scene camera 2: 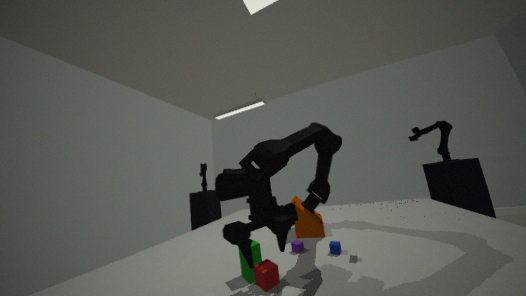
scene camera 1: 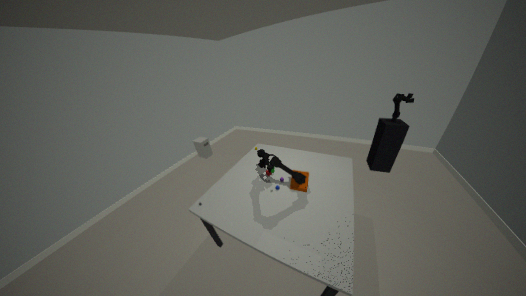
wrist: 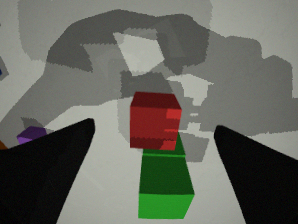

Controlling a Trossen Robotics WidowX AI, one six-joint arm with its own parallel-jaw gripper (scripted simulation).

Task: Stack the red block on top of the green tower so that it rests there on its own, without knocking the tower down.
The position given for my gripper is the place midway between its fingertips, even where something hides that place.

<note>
My gripper (scene camera 2: pixel 267 259) is open, holding nothing. Further things: a red block (wrist: pixel 155 118).
My gripper is seen too in the wrist view (wrist: pixel 156 128).
</note>
